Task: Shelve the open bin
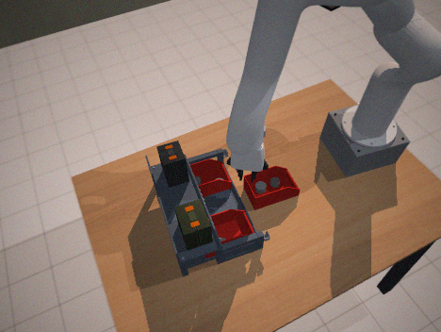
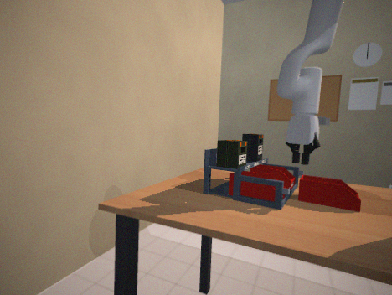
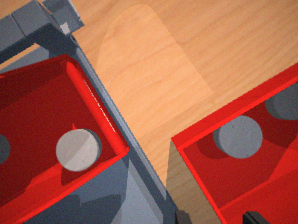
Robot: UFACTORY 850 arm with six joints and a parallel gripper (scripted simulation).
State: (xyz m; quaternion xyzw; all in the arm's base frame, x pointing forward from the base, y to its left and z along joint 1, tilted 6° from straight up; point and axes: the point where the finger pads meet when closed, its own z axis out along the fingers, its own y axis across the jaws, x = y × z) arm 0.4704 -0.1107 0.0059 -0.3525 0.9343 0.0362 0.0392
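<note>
My hand is 40 mm short of the grey disc, 100 mm to the left of it and 120 mm above it. The rest, counted from my hand: blue-grey shelf 140 mm ahead, 40 mm to the right, 70 mm below.
</note>
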